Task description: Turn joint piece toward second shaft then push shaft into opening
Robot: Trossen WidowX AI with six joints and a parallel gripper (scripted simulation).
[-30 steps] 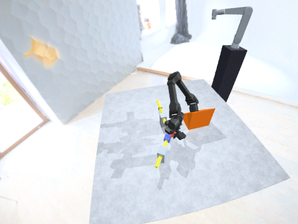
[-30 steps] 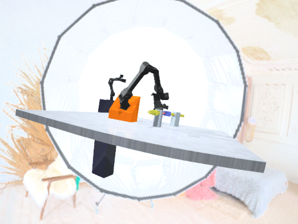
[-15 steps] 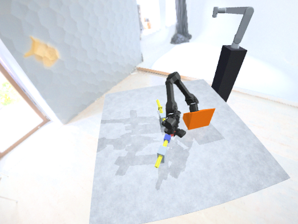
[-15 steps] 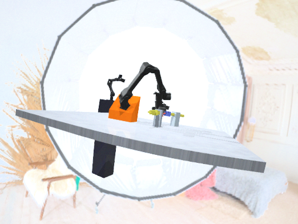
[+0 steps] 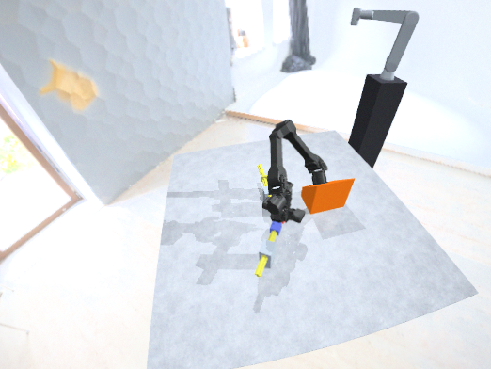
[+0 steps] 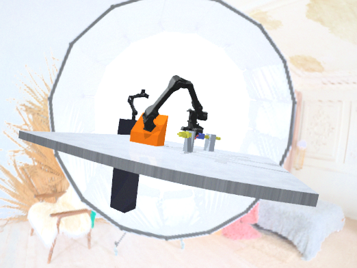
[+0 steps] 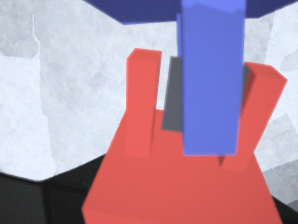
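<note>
The red square joint piece lies 4 cm above my gripper tip, 1 cm to the left of it and 1 cm ahead of it.
</note>
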